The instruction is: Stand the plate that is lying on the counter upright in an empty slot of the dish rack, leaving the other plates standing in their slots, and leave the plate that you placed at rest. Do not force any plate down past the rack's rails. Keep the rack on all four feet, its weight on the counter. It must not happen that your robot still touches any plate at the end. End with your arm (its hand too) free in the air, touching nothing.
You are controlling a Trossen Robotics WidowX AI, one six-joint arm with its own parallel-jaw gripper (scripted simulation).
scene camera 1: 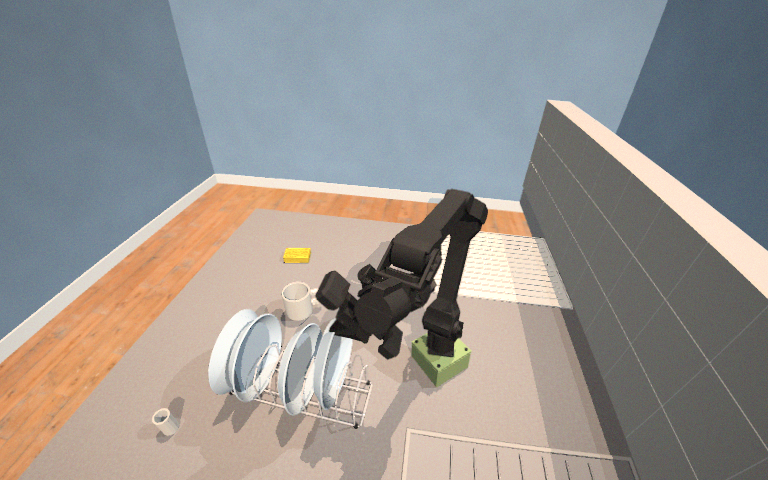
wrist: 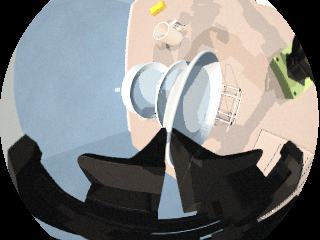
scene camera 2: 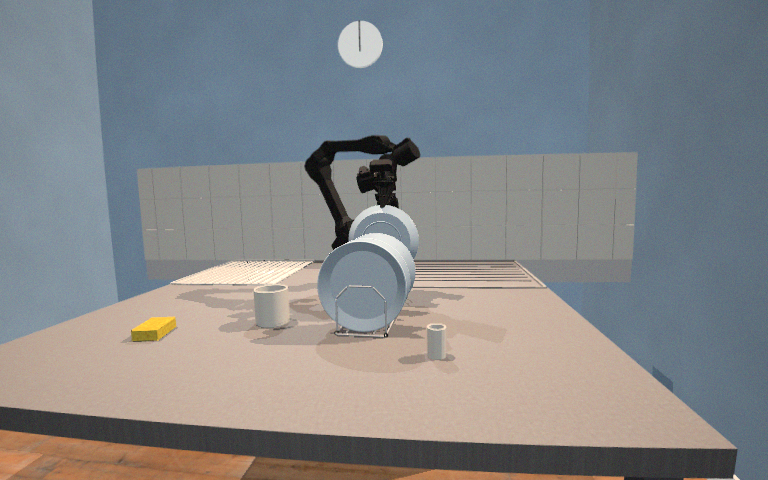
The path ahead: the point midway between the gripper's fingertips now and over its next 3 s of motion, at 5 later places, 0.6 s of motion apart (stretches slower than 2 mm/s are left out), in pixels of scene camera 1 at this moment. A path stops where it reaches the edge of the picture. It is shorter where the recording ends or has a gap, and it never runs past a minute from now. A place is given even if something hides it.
My gripper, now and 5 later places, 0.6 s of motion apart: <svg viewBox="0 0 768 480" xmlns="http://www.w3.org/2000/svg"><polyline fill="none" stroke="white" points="331,331 332,334 332,337 332,340 332,343 333,346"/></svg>
